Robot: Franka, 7 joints.
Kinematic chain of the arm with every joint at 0, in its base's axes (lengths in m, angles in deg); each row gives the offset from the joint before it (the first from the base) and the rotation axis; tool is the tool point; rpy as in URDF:
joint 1: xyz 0 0 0.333 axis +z
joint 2: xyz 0 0 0 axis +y
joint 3: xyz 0 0 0.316 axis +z
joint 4: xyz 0.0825 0 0 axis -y
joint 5: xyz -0.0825 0 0.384 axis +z
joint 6: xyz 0 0 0 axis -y
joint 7: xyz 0.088 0 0 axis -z
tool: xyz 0 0 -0.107 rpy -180 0 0
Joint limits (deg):
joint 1: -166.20..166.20
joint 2: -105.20..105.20
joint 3: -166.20..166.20
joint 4: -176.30..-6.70
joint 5: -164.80..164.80
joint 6: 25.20..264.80
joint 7: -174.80..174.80
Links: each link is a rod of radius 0.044 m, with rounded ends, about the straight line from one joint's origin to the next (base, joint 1, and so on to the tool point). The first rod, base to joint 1, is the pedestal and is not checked.
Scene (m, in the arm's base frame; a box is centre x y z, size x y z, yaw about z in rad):
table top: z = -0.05
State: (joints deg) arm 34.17 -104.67 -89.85 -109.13 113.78 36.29 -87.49
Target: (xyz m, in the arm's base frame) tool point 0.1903 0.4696 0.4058
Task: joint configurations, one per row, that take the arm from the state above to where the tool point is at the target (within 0.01 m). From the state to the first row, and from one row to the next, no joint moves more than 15 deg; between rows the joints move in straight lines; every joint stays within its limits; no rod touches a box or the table.
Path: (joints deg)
1: 40.76 -90.77 -82.88 -112.02 113.24 40.01 -87.49
2: 47.34 -76.86 -75.90 -114.90 112.69 43.73 -87.49
3: 53.93 -62.96 -68.93 -117.79 112.15 47.45 -87.49
4: 60.52 -49.05 -61.95 -120.67 111.61 51.17 -87.49
5: 67.10 -35.15 -54.98 -123.56 111.07 54.89 -87.49
6: 73.69 -21.24 -48.01 -126.44 110.52 58.62 -87.49
7: 80.27 -7.34 -41.03 -129.33 109.98 62.34 -87.49
8: 86.86 6.57 -34.06 -132.21 109.44 66.06 -87.49

